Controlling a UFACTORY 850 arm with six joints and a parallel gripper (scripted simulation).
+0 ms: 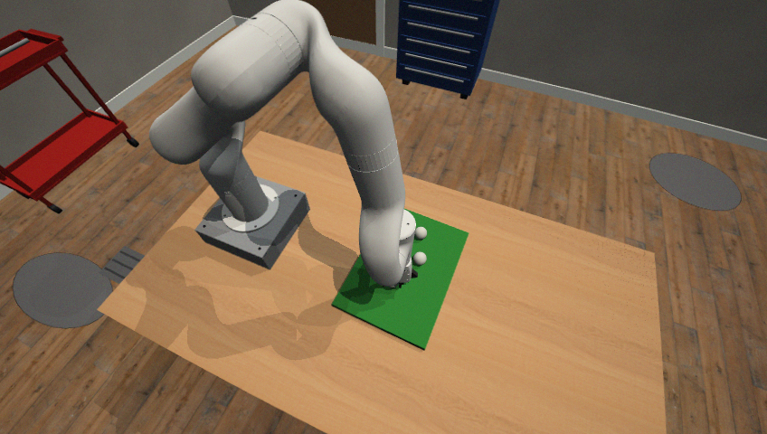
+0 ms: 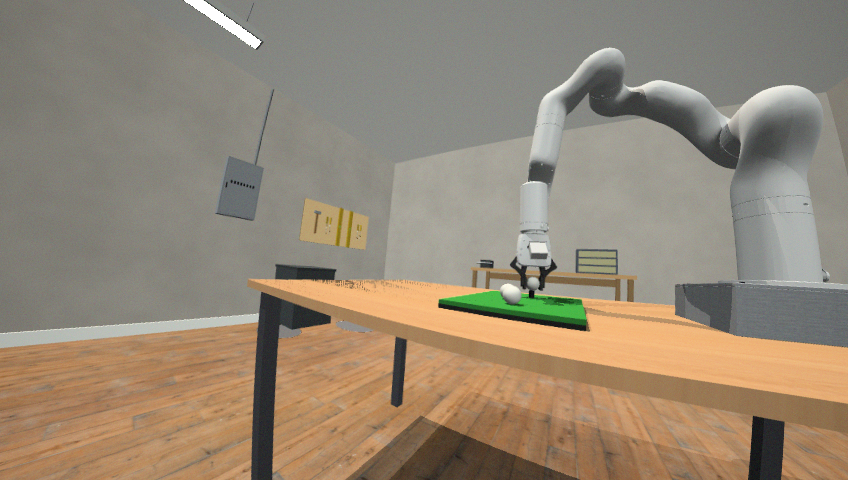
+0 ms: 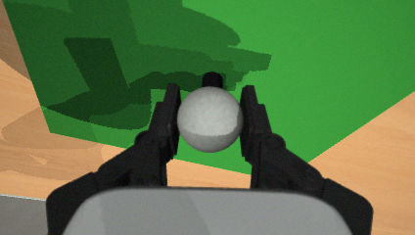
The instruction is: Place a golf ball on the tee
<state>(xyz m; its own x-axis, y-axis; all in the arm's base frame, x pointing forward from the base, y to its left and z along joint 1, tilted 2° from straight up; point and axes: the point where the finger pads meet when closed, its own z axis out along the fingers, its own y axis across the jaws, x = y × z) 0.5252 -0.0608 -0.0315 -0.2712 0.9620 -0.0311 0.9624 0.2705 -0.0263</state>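
Right now my hand is 10 mm short of the green mat, 40 mm to the right of it and 50 mm above it.
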